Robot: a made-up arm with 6 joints.
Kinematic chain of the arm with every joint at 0, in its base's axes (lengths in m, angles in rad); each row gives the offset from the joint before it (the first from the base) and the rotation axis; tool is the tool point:
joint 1: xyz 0 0 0.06 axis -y
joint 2: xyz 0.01 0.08 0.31 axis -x
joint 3: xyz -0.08 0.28 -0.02 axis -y
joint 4: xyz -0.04 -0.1 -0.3 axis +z
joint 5: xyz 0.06 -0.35 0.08 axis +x
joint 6: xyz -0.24 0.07 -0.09 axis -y
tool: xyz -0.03 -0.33 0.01
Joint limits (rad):
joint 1: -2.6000..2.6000
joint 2: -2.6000..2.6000
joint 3: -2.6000..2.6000
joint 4: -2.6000..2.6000
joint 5: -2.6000..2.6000
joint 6: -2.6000..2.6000
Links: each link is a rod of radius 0.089 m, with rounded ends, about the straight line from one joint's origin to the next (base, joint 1, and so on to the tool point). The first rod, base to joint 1, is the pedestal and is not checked.
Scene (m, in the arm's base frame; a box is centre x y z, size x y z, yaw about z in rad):
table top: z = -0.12
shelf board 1: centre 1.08 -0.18 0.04 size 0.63 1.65 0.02 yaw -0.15
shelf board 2: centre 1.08 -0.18 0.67 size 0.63 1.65 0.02 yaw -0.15
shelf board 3: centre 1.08 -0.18 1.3 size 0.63 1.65 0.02 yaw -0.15
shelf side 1: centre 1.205 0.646 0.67 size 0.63 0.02 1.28 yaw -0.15
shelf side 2: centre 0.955 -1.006 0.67 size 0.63 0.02 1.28 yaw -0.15
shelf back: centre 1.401 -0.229 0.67 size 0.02 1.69 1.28 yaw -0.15
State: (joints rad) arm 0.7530 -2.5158 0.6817 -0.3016 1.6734 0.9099
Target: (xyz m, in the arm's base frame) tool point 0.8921 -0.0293 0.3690
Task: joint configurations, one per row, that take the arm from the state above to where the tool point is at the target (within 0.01 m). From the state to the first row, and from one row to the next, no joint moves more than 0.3 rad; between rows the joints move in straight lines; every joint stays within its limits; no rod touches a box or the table.
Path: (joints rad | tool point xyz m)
1: 0.5023 -2.4358 0.9003 -0.4992 1.7919 1.0123 | -0.3039 0.3433 0.8015
2: 0.2516 -2.3558 1.1190 -0.6968 1.9104 1.1147 | -0.0140 0.2809 0.8598
3: 0.0010 -2.2758 1.3376 -0.8944 2.0290 1.2172 | 0.2589 0.2007 0.8053
4: -0.2497 -2.1957 1.5562 -1.0921 2.1475 1.3196 | 0.4660 0.1084 0.6691
5: -0.4353 -2.3305 1.5319 -1.2393 1.8819 1.1609 | 0.6331 0.0758 0.5857
6: -0.6210 -2.4652 1.5076 -1.3866 1.6163 1.0022 | 0.7763 0.0354 0.4839
7: -0.8066 -2.6000 1.4832 -1.5339 1.3507 0.8435 | 0.8921 -0.0293 0.3690

